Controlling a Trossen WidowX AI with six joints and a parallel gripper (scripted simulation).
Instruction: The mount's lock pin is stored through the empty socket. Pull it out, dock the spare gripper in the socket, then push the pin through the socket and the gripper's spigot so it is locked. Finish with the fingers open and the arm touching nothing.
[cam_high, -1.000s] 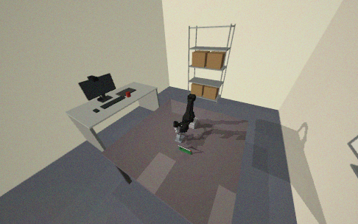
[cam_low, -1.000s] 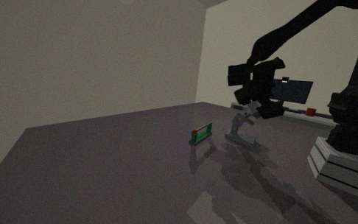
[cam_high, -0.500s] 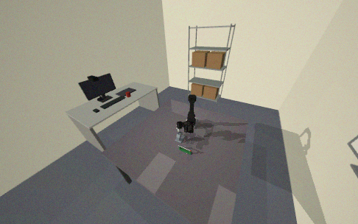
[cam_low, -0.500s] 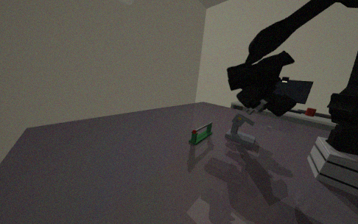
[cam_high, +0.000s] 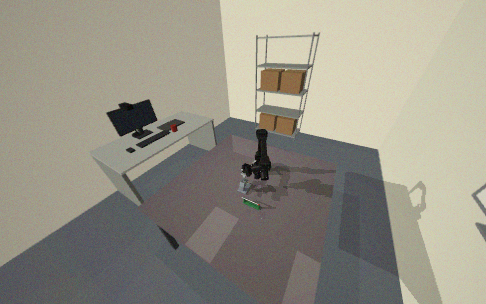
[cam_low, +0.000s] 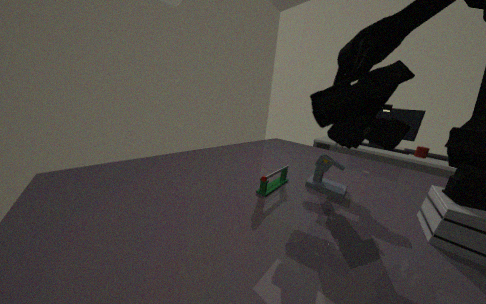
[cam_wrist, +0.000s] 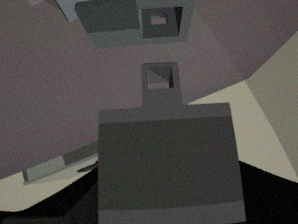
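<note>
My gripper tip is now 16 cm short of the green cradle, 16 cm above it and 12 cm to the right of it. Round my gripper tip: mount: 13 cm below, 3 cm ahead, 1 cm to the left; spare gripper: 2 cm to the left.
</note>
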